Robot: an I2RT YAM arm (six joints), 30 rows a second.
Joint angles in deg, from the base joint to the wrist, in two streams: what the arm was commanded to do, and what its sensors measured. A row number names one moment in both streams.
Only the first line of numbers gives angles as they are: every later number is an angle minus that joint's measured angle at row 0.
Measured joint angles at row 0:
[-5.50, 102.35, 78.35, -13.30, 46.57, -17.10]
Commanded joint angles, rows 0 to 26:
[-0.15, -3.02, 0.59, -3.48, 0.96, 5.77]
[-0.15, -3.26, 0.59, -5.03, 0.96, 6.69]
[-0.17, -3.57, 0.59, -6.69, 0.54, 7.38]
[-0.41, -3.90, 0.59, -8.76, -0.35, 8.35]
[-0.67, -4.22, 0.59, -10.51, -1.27, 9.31]
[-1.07, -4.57, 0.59, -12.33, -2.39, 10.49]
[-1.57, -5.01, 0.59, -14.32, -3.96, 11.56]
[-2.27, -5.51, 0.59, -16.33, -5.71, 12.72]
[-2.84, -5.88, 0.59, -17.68, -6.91, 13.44]
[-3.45, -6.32, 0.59, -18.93, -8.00, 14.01]
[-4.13, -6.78, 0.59, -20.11, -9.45, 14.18]
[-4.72, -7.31, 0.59, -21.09, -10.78, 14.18]
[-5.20, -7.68, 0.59, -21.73, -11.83, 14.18]
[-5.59, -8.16, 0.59, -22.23, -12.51, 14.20]
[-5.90, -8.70, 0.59, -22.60, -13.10, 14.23]
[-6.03, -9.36, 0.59, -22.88, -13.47, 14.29]
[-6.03, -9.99, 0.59, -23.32, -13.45, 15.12]
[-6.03, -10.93, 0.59, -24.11, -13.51, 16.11]
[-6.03, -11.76, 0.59, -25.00, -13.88, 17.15]
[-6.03, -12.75, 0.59, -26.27, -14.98, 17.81]
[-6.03, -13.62, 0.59, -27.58, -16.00, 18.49]
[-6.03, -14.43, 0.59, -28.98, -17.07, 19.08]
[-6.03, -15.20, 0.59, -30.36, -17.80, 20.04]
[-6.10, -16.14, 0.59, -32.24, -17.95, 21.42]
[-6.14, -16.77, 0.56, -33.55, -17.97, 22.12]
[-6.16, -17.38, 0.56, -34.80, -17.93, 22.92]
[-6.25, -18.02, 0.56, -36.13, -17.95, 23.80]
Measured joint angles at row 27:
[-6.23, -15.59, 0.11, -34.40, -16.37, 19.17]
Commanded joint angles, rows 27 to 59:
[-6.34, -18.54, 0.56, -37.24, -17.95, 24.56]
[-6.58, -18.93, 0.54, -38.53, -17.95, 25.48]
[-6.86, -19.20, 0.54, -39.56, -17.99, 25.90]
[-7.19, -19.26, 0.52, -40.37, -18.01, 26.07]
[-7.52, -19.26, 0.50, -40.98, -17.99, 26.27]
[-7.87, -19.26, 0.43, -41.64, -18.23, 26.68]
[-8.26, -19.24, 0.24, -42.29, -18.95, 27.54]
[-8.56, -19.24, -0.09, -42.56, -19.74, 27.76]
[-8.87, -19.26, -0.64, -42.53, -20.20, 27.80]
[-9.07, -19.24, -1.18, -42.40, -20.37, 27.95]
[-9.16, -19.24, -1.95, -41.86, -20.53, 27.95]
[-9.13, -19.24, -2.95, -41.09, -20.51, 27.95]
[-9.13, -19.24, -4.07, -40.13, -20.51, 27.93]
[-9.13, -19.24, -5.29, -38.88, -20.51, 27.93]
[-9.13, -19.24, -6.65, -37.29, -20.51, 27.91]
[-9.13, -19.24, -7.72, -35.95, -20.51, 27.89]
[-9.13, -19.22, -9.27, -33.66, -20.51, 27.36]
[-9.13, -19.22, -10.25, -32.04, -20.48, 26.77]
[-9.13, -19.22, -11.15, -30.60, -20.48, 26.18]
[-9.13, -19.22, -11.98, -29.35, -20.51, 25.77]
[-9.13, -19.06, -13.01, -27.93, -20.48, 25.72]
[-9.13, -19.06, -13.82, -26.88, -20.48, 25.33]
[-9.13, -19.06, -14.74, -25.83, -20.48, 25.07]
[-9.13, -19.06, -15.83, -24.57, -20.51, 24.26]
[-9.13, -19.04, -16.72, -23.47, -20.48, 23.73]
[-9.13, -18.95, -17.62, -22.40, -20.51, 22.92]
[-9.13, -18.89, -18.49, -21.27, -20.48, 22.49]
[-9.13, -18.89, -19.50, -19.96, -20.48, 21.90]
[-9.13, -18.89, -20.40, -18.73, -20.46, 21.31]
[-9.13, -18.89, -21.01, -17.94, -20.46, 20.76]
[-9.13, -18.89, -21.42, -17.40, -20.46, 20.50]
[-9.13, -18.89, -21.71, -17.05, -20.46, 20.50]
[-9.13, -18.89, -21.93, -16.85, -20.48, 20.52]
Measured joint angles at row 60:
[-9.11, -18.36, -20.94, -17.53, -20.48, 22.05]
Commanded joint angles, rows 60 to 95:
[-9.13, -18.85, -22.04, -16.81, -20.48, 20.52]
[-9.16, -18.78, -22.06, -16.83, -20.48, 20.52]
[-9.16, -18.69, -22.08, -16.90, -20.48, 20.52]
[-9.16, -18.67, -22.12, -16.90, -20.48, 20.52]
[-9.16, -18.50, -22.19, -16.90, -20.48, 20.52]
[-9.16, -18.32, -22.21, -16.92, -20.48, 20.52]
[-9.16, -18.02, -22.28, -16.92, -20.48, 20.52]
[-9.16, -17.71, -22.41, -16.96, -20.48, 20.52]
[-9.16, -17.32, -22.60, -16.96, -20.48, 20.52]
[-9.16, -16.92, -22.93, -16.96, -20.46, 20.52]
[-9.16, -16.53, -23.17, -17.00, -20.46, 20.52]
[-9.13, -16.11, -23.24, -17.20, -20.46, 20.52]
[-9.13, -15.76, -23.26, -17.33, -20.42, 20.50]
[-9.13, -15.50, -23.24, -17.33, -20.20, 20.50]
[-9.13, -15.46, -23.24, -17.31, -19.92, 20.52]
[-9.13, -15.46, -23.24, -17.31, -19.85, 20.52]
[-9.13, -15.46, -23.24, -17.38, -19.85, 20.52]
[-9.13, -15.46, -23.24, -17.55, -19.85, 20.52]
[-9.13, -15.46, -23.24, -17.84, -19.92, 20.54]
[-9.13, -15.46, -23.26, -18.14, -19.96, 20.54]
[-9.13, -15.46, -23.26, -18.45, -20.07, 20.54]
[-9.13, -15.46, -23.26, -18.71, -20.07, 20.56]
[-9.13, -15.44, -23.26, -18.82, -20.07, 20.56]
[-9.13, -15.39, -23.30, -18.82, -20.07, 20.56]
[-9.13, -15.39, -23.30, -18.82, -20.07, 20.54]
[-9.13, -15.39, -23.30, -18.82, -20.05, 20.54]
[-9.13, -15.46, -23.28, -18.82, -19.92, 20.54]
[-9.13, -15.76, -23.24, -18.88, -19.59, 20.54]
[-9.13, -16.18, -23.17, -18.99, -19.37, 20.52]
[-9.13, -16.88, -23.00, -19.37, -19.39, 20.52]
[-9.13, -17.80, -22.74, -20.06, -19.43, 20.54]
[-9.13, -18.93, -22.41, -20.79, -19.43, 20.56]
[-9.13, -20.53, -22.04, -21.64, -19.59, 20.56]
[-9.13, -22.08, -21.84, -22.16, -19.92, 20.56]
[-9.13, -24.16, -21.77, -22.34, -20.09, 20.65]
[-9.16, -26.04, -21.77, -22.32, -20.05, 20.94]
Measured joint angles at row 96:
[-9.11, -20.11, -22.28, -22.32, -20.31, 20.70]
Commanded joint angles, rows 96 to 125:
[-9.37, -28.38, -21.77, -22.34, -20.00, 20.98]
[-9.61, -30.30, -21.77, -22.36, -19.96, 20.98]
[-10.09, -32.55, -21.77, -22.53, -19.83, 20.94]
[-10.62, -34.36, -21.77, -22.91, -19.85, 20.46]
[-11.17, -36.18, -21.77, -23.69, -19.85, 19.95]
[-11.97, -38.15, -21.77, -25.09, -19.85, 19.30]
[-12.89, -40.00, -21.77, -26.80, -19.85, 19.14]
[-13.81, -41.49, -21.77, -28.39, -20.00, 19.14]
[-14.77, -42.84, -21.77, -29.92, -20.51, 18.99]
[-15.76, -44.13, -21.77, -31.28, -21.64, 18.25]
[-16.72, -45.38, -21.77, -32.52, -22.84, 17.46]
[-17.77, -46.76, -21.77, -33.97, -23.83, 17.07]
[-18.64, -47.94, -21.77, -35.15, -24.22, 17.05]
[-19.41, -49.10, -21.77, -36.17, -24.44, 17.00]
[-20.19, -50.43, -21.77, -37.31, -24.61, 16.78]
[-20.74, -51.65, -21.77, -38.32, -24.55, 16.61]
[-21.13, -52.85, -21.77, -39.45, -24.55, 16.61]
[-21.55, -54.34, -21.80, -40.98, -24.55, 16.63]
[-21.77, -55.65, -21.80, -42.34, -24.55, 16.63]
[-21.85, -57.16, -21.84, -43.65, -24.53, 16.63]
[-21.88, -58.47, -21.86, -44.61, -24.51, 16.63]
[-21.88, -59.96, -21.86, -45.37, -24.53, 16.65]
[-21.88, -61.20, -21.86, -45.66, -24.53, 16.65]
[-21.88, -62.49, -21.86, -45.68, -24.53, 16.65]
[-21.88, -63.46, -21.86, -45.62, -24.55, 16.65]
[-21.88, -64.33, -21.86, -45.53, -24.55, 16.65]
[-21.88, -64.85, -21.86, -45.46, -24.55, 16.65]
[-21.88, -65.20, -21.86, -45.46, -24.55, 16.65]
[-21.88, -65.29, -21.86, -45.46, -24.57, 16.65]
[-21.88, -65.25, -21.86, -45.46, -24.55, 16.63]
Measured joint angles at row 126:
[-21.55, -65.20, -22.10, -45.62, -24.20, 17.20]
